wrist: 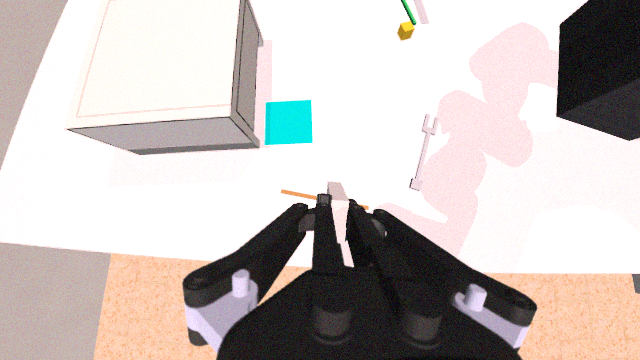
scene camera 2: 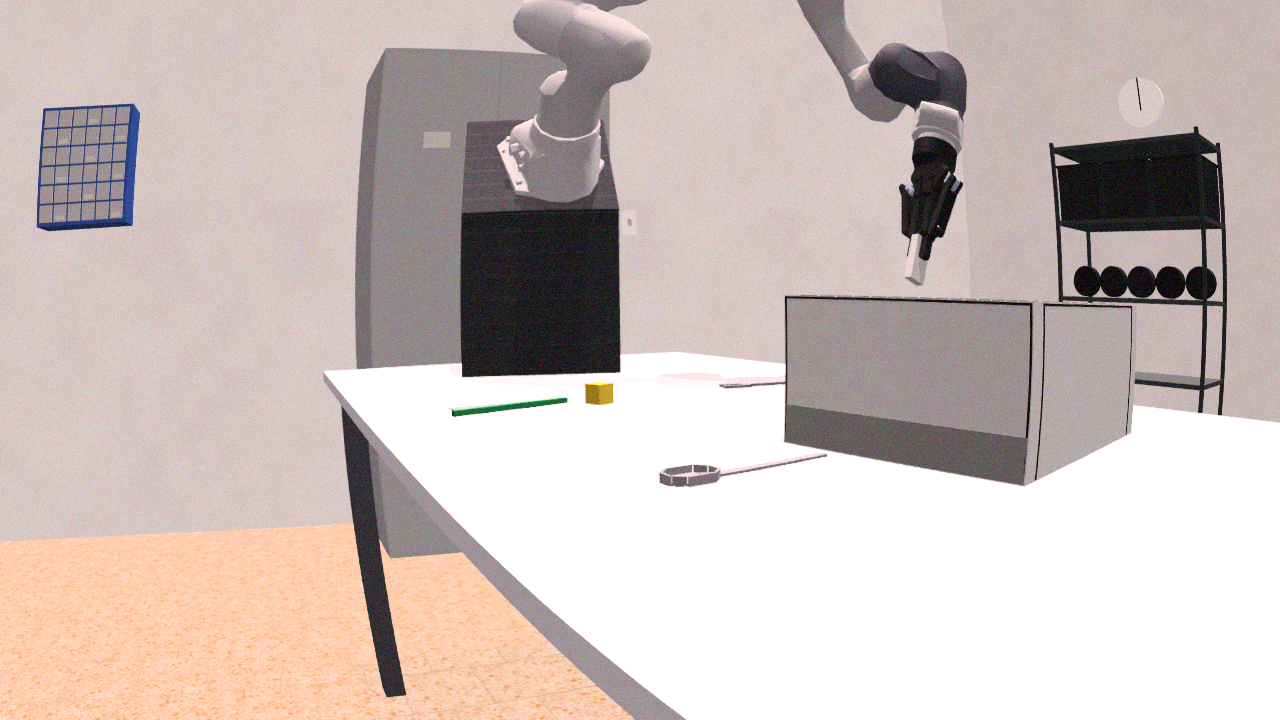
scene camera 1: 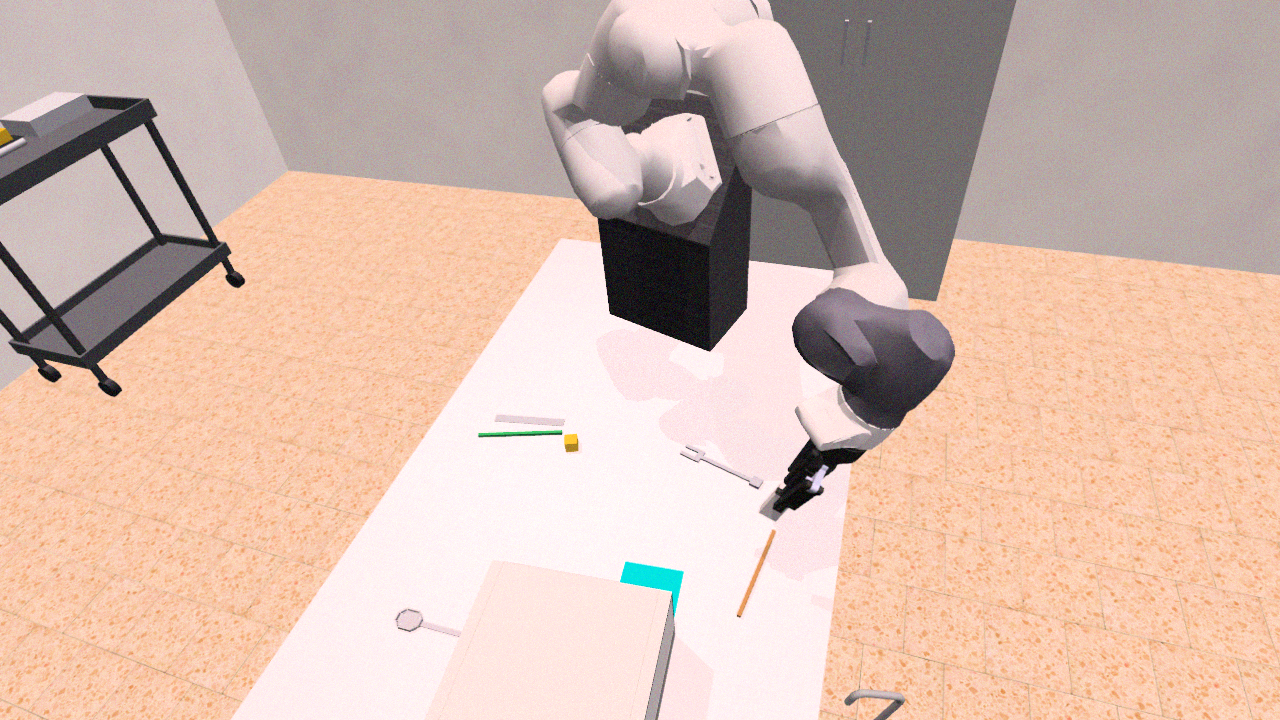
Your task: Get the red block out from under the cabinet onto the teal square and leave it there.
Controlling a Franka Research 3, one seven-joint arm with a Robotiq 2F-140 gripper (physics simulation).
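The red block does not show in any view. The pale box-shaped cabinet [scene camera 1: 563,635] [scene camera 2: 908,367] [wrist: 165,60] stands on the table, with a darker strip along its base. The teal square [scene camera 1: 653,574] [wrist: 289,122] lies flat close beside the cabinet; the cabinet hides part of it in scene camera 1's view and all of it in scene camera 2's. My gripper [scene camera 1: 771,506] [scene camera 2: 914,266] [wrist: 332,194] is shut with nothing between its fingers. It hangs above the table near the long edge, apart from the cabinet and the square.
A grey hooked rod [scene camera 1: 877,695] shows against the floor past the table edge. An orange stick [scene camera 1: 756,573] [wrist: 298,194], a fork-ended tool [scene camera 1: 723,467] [wrist: 424,152], a yellow cube [scene camera 1: 571,443] [scene camera 2: 598,394] [wrist: 405,31], a green stick [scene camera 1: 519,434] and a ring-ended tool [scene camera 1: 438,628] lie on the table.
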